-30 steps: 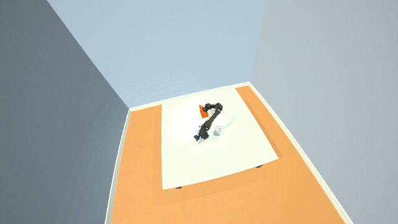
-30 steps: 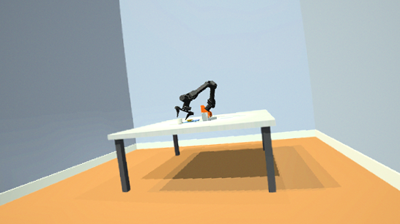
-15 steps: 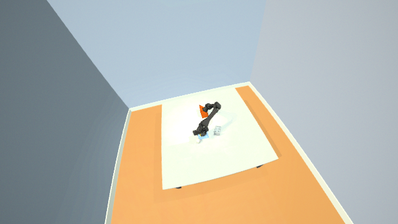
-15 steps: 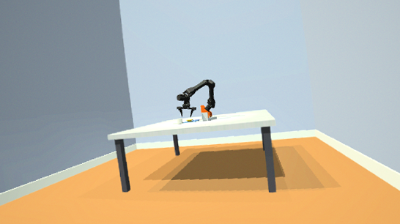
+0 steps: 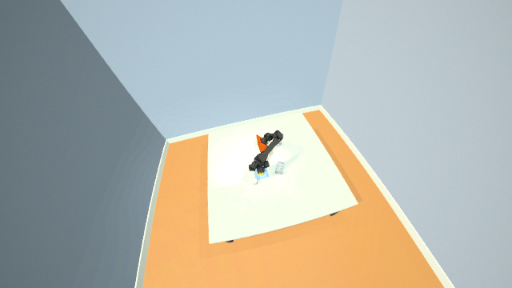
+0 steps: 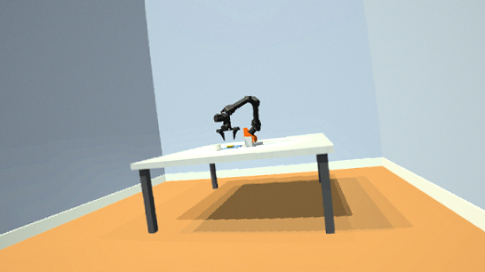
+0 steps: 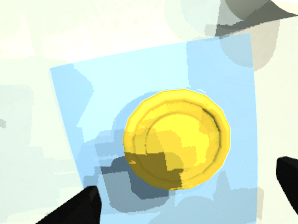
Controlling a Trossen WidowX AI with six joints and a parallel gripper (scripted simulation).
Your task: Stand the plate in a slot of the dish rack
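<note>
My gripper tip is 50 mm above the yellow plate. The rest, counted from my gripper tip: light blue mat 60 mm below, 20 mm behind, 10 mm to the left; white cup 90 mm ahead, 70 mm to the right, 40 mm below; see-through dish rack 200 mm to the left, 40 mm below.
</note>
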